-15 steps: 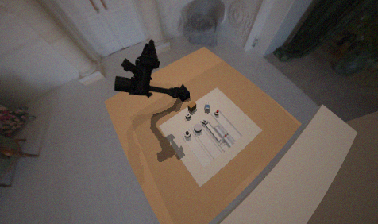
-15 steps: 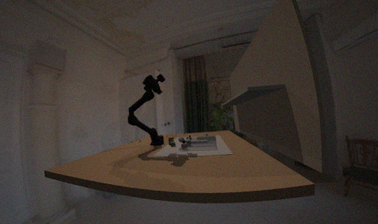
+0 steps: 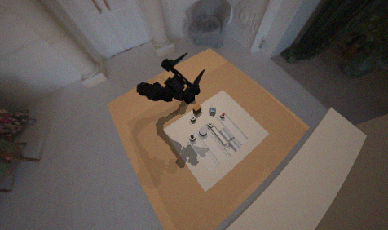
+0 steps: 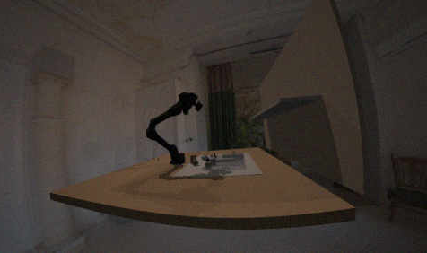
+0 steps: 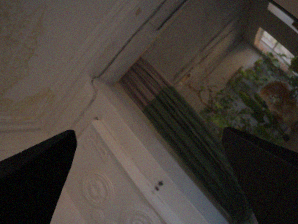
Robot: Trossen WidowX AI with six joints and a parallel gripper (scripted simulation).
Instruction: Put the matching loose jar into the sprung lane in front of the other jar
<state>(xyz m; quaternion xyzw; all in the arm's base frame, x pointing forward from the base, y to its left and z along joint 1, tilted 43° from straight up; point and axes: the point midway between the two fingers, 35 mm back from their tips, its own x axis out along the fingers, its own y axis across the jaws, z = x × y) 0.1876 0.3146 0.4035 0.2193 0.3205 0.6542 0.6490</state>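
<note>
My gripper tip is now 52 cm above the brownish block, 7 cm past it and 3 cm to the right of it. Round my gripper tip: pusher plate: 50 cm below, 20 cm ahead, 10 cm to the left; red-marked item: 48 cm below, 27 cm ahead, 11 cm to the left; grey lane fixture: 53 cm below, 24 cm ahead, 10 cm to the left.
</note>
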